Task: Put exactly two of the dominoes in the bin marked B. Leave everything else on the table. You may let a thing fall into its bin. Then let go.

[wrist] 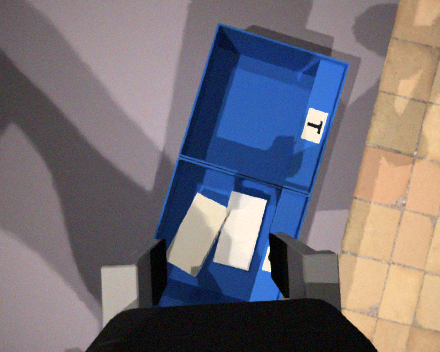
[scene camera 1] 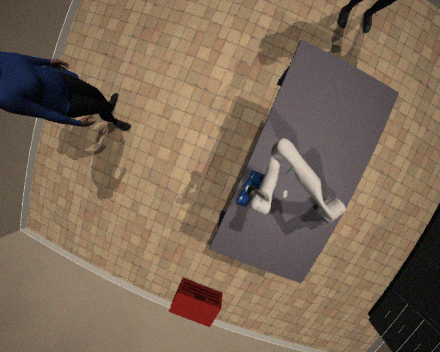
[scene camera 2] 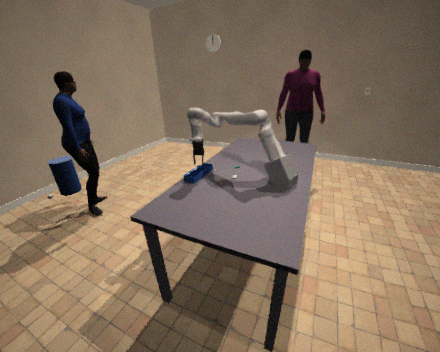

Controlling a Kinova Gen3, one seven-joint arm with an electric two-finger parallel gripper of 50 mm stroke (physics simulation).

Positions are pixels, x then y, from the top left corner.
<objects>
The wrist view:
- my gripper: 218,258
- blue bin tray: 264,109
</objects>
